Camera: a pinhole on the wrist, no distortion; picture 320 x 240 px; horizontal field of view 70.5 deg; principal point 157.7 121.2 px. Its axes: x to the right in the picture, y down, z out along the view. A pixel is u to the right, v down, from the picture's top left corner.
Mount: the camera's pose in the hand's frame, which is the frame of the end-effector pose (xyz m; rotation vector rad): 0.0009 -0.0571 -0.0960 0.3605 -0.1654 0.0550
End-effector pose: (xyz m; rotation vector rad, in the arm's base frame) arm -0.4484 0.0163 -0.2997 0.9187 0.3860 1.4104
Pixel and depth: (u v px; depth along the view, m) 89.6 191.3 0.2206
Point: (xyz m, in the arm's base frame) -0.3305 -0.1119 -0.3091
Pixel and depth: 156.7 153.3 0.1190
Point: -0.3816 0.0004 -0.3546
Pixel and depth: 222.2 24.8 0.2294
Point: -0.2218 0.0459 -0.3998
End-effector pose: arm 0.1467 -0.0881 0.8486 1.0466 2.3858 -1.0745
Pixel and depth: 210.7 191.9 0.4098
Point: 0.0696 -0.3691 0.6496
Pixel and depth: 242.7 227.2 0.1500
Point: 0.0954 -0.1509 0.8049
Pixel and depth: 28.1 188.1 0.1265
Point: 0.1590 -0.1804 0.9201
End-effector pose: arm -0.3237 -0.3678 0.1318 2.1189 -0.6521 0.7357
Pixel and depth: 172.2 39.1 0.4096
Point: -0.0499 -0.3607 -0.1794
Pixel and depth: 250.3 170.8 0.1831
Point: -0.2107 -0.4101 0.0675
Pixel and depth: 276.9 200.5 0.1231
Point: -0.2429 -0.3783 0.1083
